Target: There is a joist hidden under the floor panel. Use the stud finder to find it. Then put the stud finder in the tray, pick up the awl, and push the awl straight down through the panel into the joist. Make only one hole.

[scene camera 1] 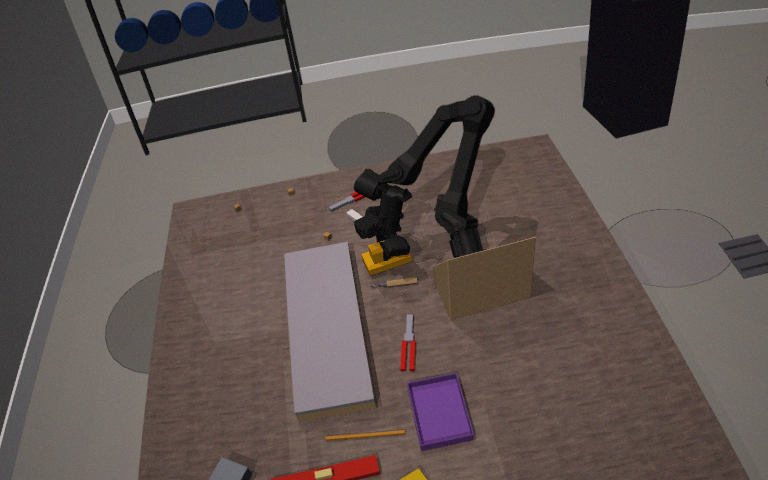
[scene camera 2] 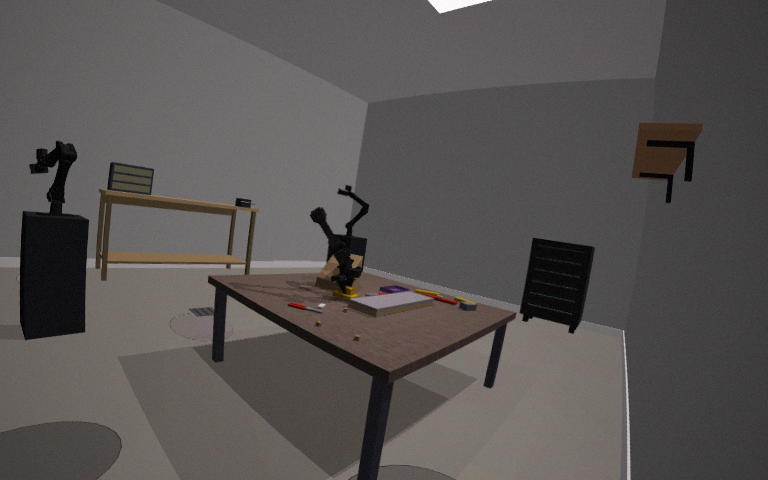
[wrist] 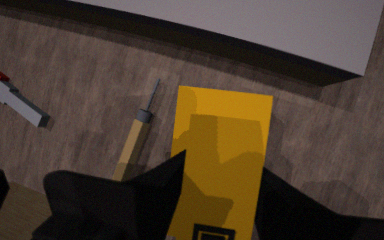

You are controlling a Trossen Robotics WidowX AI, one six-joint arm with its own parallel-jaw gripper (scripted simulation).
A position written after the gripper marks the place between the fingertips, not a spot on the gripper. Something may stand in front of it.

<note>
In view: the gripper [scene camera 1: 382,255], an awl [wrist: 132,147] and a yellow stud finder [scene camera 1: 373,260].
The yellow stud finder shows as well in the wrist view [wrist: 225,133]. The gripper is seen too in the wrist view [wrist: 216,159].
</note>
